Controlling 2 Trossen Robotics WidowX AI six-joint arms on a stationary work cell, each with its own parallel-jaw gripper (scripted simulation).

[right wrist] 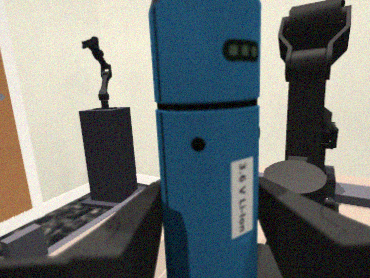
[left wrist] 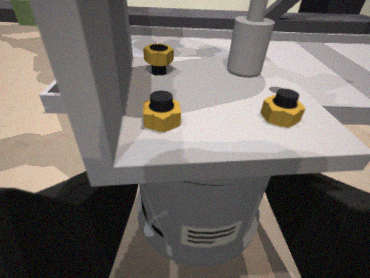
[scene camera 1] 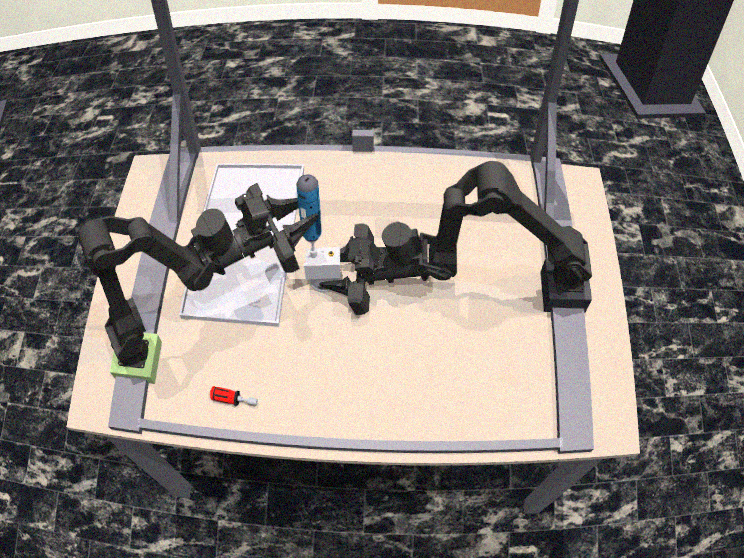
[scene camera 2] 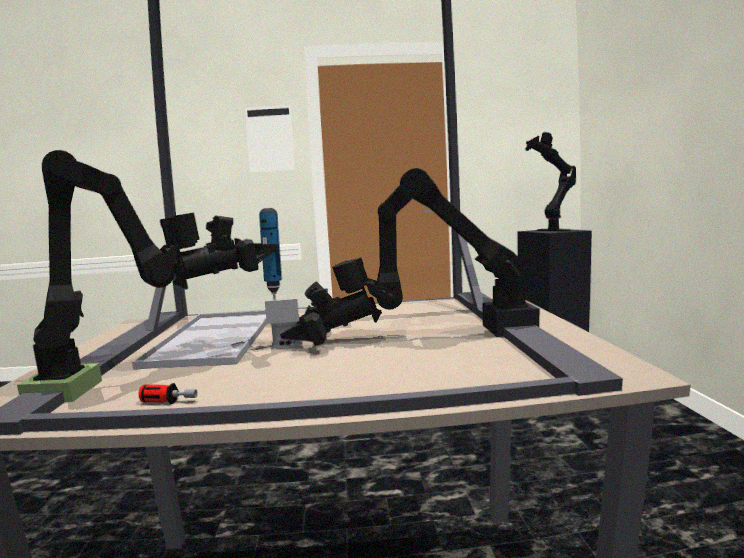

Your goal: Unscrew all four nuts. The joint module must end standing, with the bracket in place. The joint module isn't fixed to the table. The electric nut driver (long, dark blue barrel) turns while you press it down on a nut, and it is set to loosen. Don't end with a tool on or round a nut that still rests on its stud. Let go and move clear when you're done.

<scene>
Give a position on a shallow tray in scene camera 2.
At 215, 335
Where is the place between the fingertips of my right gripper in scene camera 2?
273, 245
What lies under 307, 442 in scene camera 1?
A front rail.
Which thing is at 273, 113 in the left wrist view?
A nut.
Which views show my right gripper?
The right wrist view, scene camera 1 and scene camera 2 only.
</scene>
